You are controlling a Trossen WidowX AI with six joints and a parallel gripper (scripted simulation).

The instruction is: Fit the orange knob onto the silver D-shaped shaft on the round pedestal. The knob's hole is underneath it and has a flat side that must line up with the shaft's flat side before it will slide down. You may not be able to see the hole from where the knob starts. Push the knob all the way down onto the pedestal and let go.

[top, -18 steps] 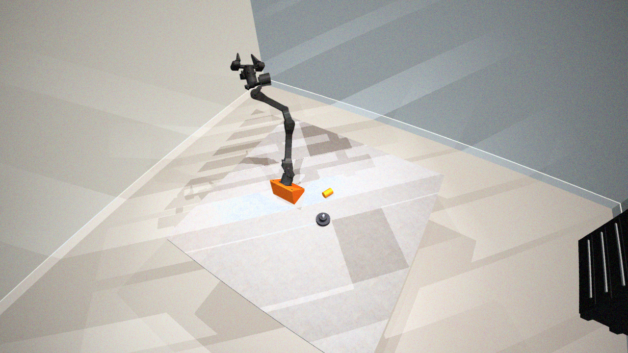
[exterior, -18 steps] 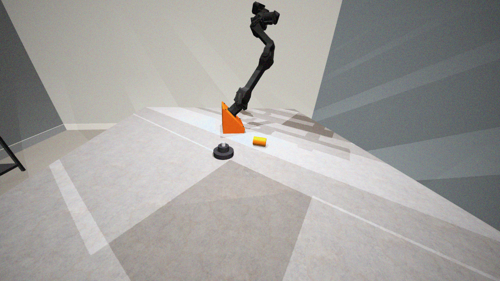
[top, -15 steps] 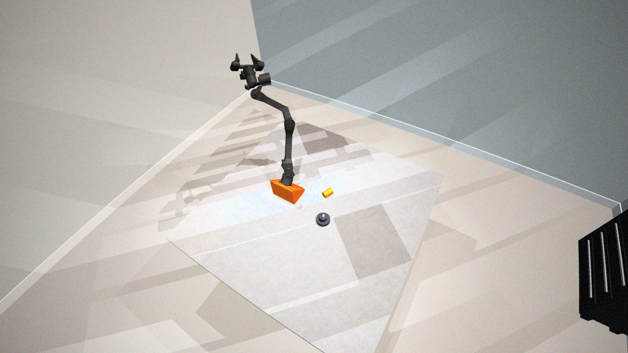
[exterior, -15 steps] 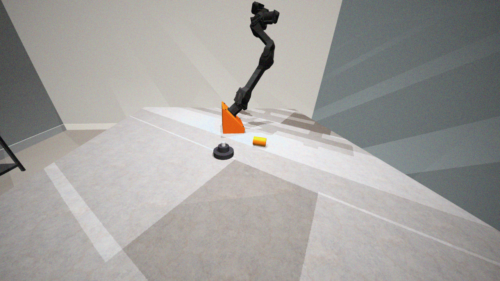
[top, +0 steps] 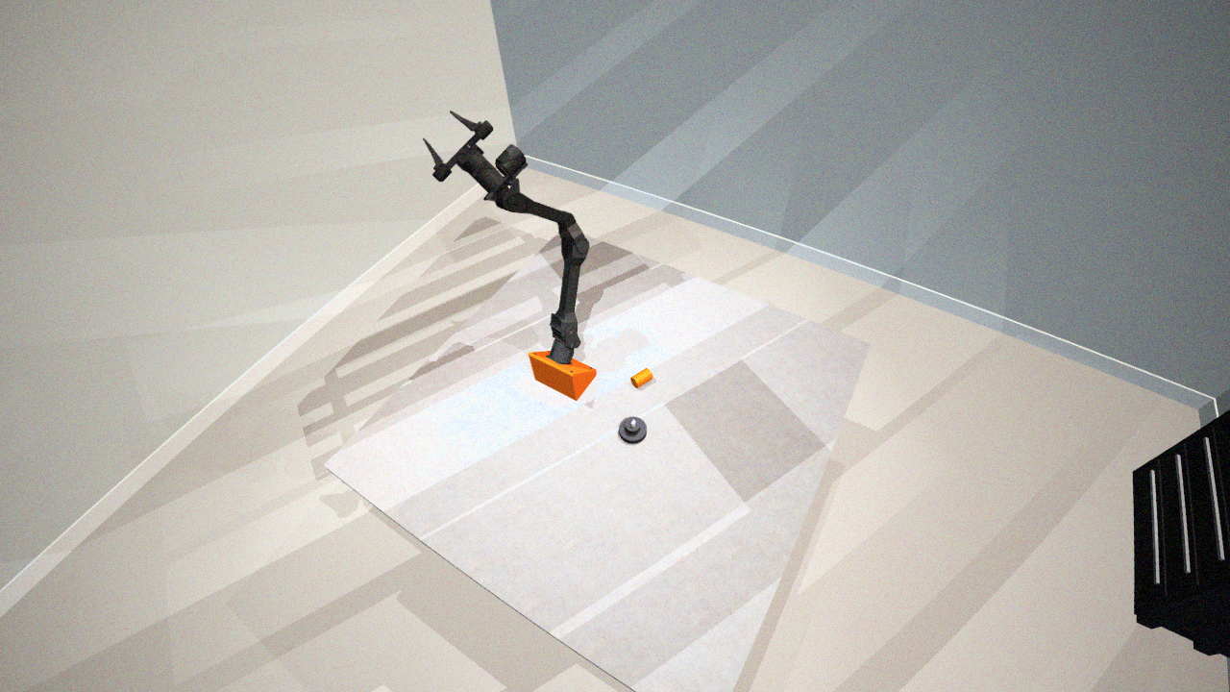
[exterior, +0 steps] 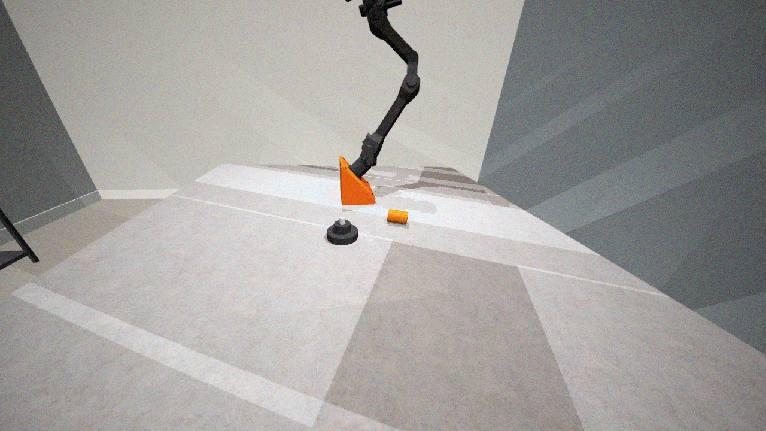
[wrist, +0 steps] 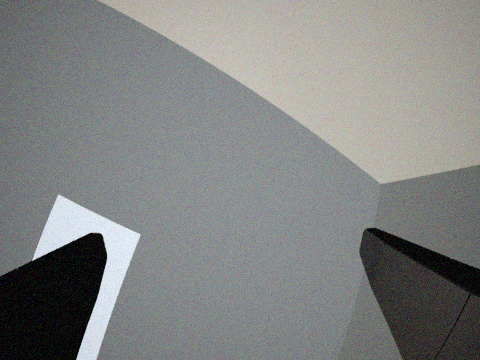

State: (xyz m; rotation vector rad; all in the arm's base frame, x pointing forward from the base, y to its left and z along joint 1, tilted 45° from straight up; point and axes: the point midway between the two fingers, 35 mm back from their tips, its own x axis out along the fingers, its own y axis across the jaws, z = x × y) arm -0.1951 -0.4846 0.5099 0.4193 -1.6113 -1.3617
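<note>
Now: gripper tip 78 cm above the orange knob, 51 cm short of it and 12 cm to the right of it. From my gripper tip the other things lie so: round dark pedestal (77 cm below, 60 cm ahead, 3 cm to the right).
</note>
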